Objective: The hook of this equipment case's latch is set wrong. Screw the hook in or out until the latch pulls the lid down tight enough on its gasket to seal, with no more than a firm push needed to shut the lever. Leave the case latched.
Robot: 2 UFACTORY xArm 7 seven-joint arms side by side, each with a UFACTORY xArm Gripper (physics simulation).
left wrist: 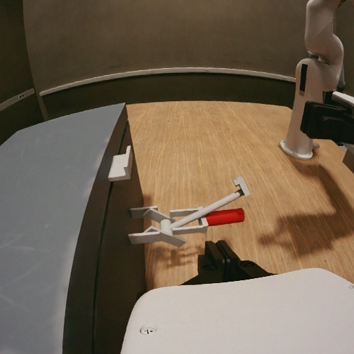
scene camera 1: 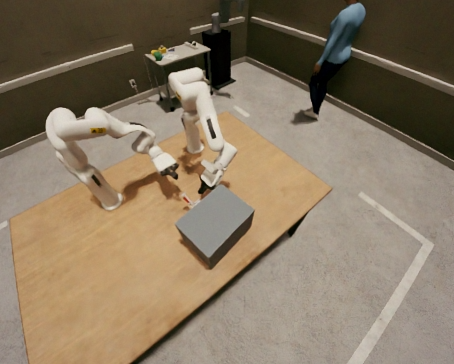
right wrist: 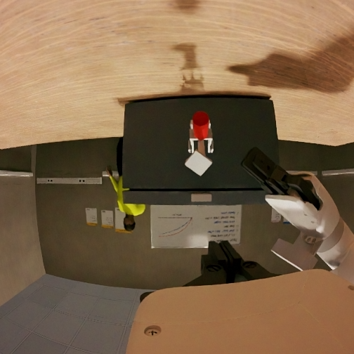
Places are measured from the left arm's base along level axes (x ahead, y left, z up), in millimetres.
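Pixels of known places: left gripper, fingertip midpoint: (scene camera 1: 199, 193); right gripper, fingertip midpoint: (scene camera 1: 176, 177); left arm's base, link origin: (scene camera 1: 195, 147); right arm's base, link origin: (scene camera 1: 112, 201).
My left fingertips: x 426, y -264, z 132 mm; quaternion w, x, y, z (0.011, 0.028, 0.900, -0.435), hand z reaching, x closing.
For each thing: its top centre in the pictures, then the offset to it from my left fingertips. "pt": a spot on its surface instead. Level surfaces: height alone.
- grey case, surface spot: (scene camera 1: 216, 218) pt dx +205, dy -50, dz +75 mm
- latch's red lever, top centre: (scene camera 1: 187, 199) dx -28, dy -67, dz -20 mm
- wooden table, surface height: dz -132 mm
The grey case (scene camera 1: 216, 218) (left wrist: 45, 170) (right wrist: 155, 145) stands on the table with its lid down. A pale catch (left wrist: 120, 167) (right wrist: 201, 197) sits on the lid's front edge. Below it the latch's red lever (scene camera 1: 186, 199) (left wrist: 227, 217) (right wrist: 201, 126) sticks outward, open. The threaded rod rises at a slant between the brackets; its hook head (left wrist: 242, 186) (right wrist: 198, 163) is clear of the catch and appears turned cornerwise in the right wrist view. My left gripper (scene camera 1: 202, 190) (left wrist: 213, 256) (right wrist: 246, 155) is shut and empty beside the latch. My right gripper (scene camera 1: 175, 175) (right wrist: 216, 256) is shut and empty, back from the latch.
The wooden table (scene camera 1: 95, 280) carries both arm bases. The left forearm reaches in close beside the case front. A cart (scene camera 1: 187, 53) and a black cabinet (scene camera 1: 217, 57) stand behind the table. A person in blue (scene camera 1: 345, 35) stands beyond it; another in yellow (right wrist: 131, 209) shows by the wall.
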